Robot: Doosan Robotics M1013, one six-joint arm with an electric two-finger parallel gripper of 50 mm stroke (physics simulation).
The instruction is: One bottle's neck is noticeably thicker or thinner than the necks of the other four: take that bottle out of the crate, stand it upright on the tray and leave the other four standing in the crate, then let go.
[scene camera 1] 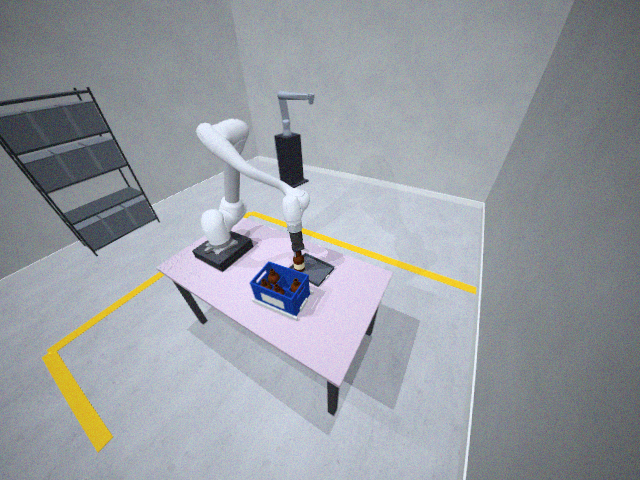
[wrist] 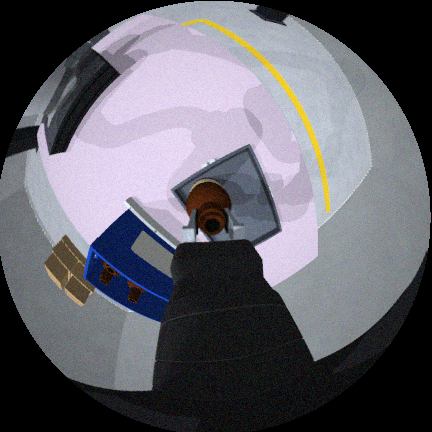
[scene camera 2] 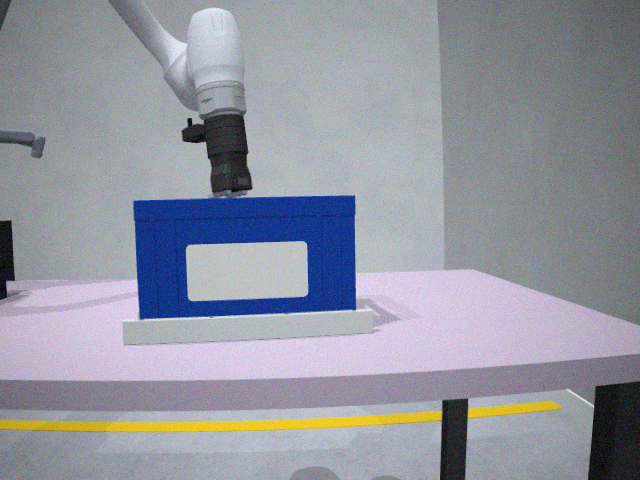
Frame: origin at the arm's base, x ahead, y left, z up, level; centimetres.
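Seen in the pictures: gripper, fingertip midpoint: (scene camera 1: 298, 255) (wrist: 209, 215); arm's base at its link origin: (scene camera 1: 222, 244).
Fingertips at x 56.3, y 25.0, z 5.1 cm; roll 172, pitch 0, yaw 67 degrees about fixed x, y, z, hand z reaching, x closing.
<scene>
Offsets run from my fingertips to a thing's top centre. "spot": to the spot under its first point. Level surfaces: height alone.
A brown bottle @(dx -0.2, dy +0.0, dz +3.7 cm) (scene camera 1: 298, 262) (wrist: 207, 196) with a cream label is upright at the crate-side part of the dark grey tray @(spot: dx +12.1, dy +8.8, dz -12.0 cm) (scene camera 1: 321, 269) (wrist: 260, 192); whether its base touches the tray is hard to tell. My gripper (scene camera 1: 297, 252) (wrist: 209, 215) is shut on its neck from above. In scene camera 2 the gripper's fingertips and the bottle are hidden behind the blue crate @(dx +9.8, dy -23.6, dz +5.0 cm) (scene camera 1: 290, 304) (scene camera 2: 248, 227) (wrist: 114, 237). Several brown bottles stand in the crate, among them one at the back left (scene camera 1: 273, 276) and one at the right (scene camera 1: 295, 285); two necks @(dx +2.9, dy -29.8, dz +2.7 cm) (wrist: 107, 274) @(dx +11.4, dy -27.4, dz +2.7 cm) (wrist: 134, 293) show in the wrist view.
The crate rests on a low white base @(spot: dx +12.6, dy -33.7, dz -11.1 cm) (scene camera 2: 248, 328) on the pink table @(dz -12.6 cm) (scene camera 1: 341, 320) (scene camera 2: 465, 320), close beside the tray. The arm's black mount (scene camera 1: 223, 253) is at the table's far left. A shelf rack (scene camera 1: 124, 166), a second arm's black pedestal (scene camera 1: 290, 159) and brown boxes (wrist: 65, 267) are off the table.
</scene>
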